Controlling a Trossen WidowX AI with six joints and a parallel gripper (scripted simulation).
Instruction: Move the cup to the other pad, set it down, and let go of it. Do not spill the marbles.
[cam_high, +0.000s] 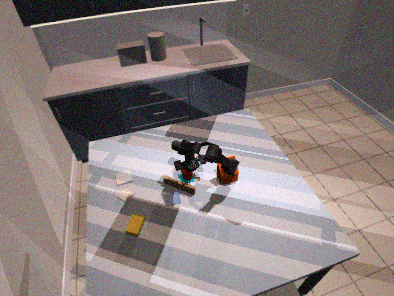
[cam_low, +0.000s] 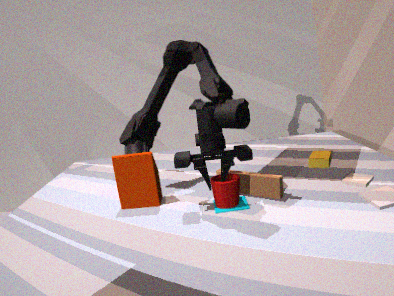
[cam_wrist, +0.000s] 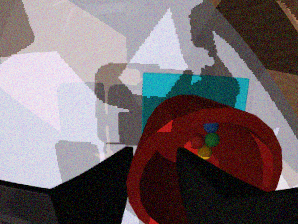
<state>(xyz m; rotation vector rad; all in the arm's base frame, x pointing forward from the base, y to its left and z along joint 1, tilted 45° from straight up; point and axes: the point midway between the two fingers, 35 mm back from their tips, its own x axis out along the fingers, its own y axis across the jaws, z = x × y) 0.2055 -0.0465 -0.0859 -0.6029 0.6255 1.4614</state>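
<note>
Right now my gripper tip is 2 cm short of the red cup and 1 cm above it. The rest, counted from my gripper tip: pale blue pad 15 cm ahead, 13 cm to the left, 5 cm below; then wooden block 9 cm ahead, 6 cm to the left, 3 cm below; then yellow block 38 cm ahead, 24 cm to the left, 3 cm below.
</note>
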